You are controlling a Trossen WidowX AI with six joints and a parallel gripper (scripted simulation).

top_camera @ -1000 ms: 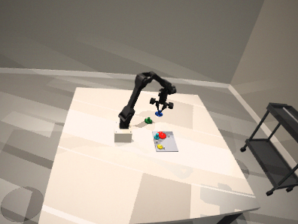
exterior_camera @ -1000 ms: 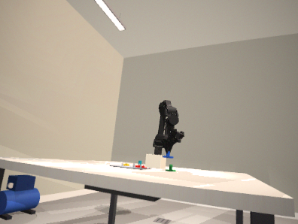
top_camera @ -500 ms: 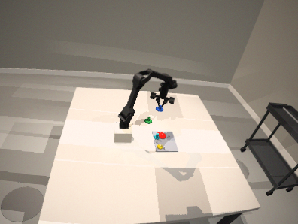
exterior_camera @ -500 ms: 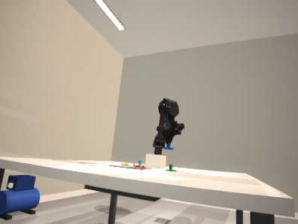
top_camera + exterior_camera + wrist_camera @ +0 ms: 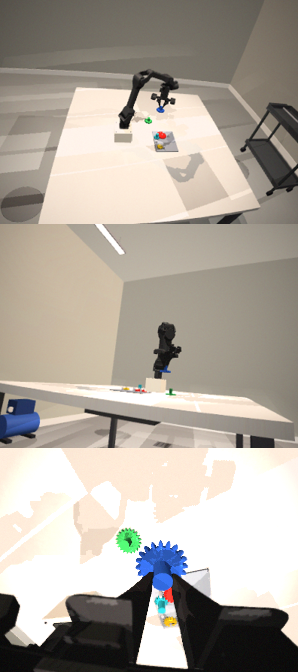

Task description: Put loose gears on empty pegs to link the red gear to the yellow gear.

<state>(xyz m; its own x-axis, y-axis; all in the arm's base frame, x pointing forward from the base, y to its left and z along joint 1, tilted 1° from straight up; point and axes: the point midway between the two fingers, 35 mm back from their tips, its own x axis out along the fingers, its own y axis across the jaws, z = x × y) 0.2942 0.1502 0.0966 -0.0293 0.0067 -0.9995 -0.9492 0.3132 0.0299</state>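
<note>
The cyan gear lies 40 mm behind my gripper tip, 180 mm to the right of it and 140 mm below it. The rest, counted from my gripper tip: green gear: 70 mm behind, 20 mm to the left, 150 mm below; blue gear: 10 mm below; red arrow: 120 mm to the right, 150 mm below.
</note>
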